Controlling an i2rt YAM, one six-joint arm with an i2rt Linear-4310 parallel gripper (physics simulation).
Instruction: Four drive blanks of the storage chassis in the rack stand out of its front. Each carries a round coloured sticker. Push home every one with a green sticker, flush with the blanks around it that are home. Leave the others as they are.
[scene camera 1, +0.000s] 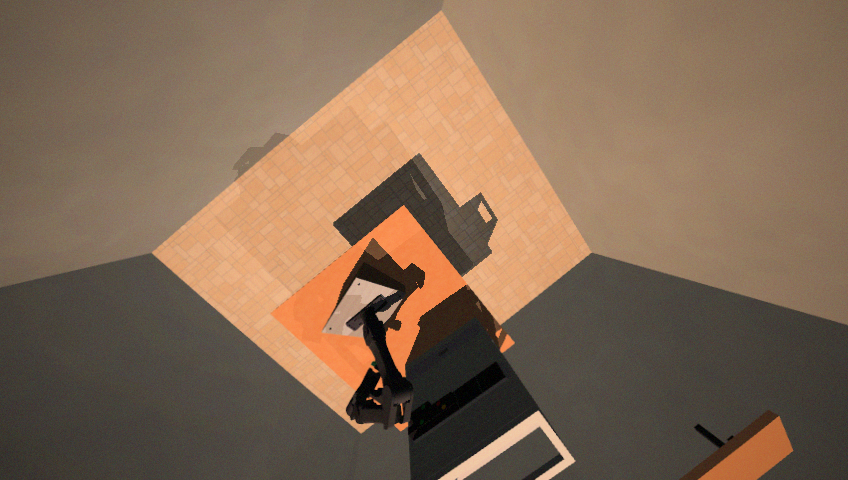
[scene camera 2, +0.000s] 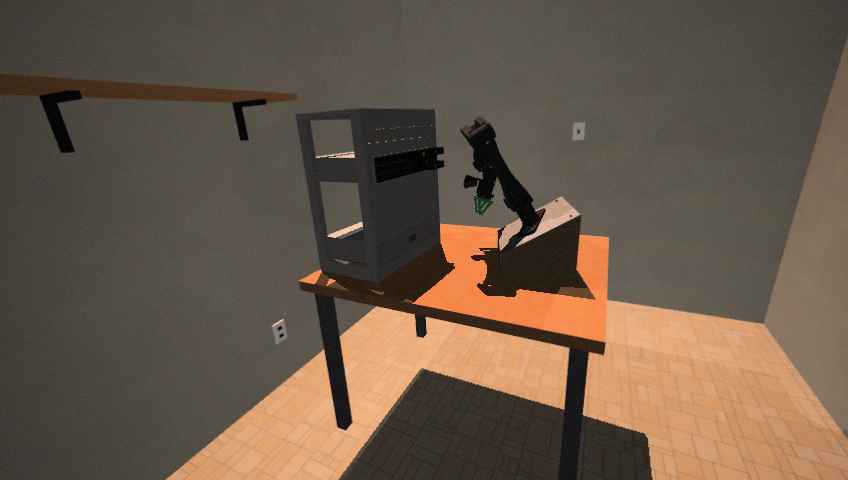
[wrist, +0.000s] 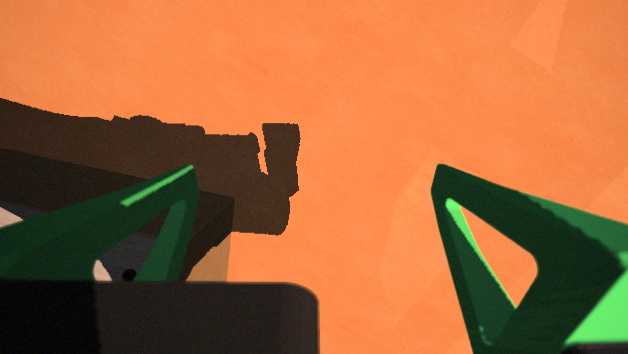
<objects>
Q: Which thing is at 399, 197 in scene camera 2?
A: A grey rack.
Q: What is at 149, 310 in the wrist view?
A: The gripper.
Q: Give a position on a grey rack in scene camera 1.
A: At 495, 411
</objects>
